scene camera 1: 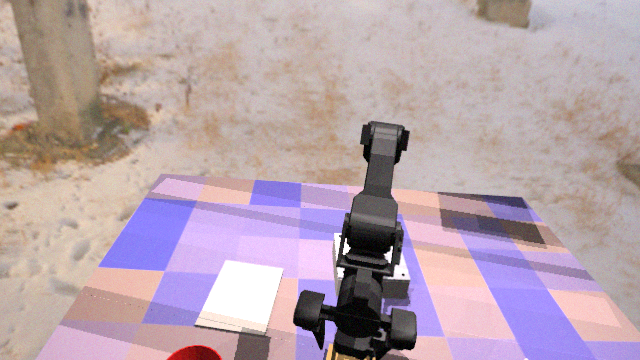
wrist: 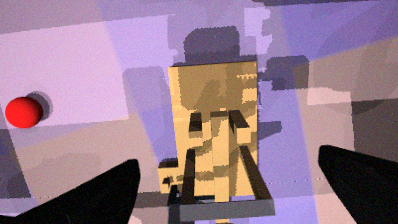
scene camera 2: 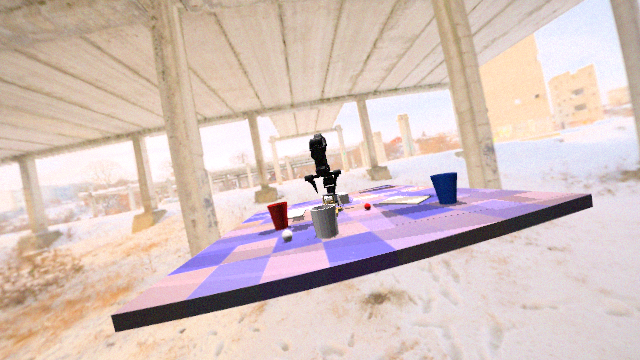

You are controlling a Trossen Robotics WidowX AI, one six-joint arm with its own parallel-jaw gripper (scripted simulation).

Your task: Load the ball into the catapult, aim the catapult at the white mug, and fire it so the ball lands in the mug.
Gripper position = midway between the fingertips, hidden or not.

In view: the gripper [wrist: 228, 161], a white mug [scene camera 2: 324, 218] and a red ball [wrist: 28, 112].
Scene camera 1 does not show the white mug: it is out of frame. The wrist view does not show the white mug: it is out of frame.
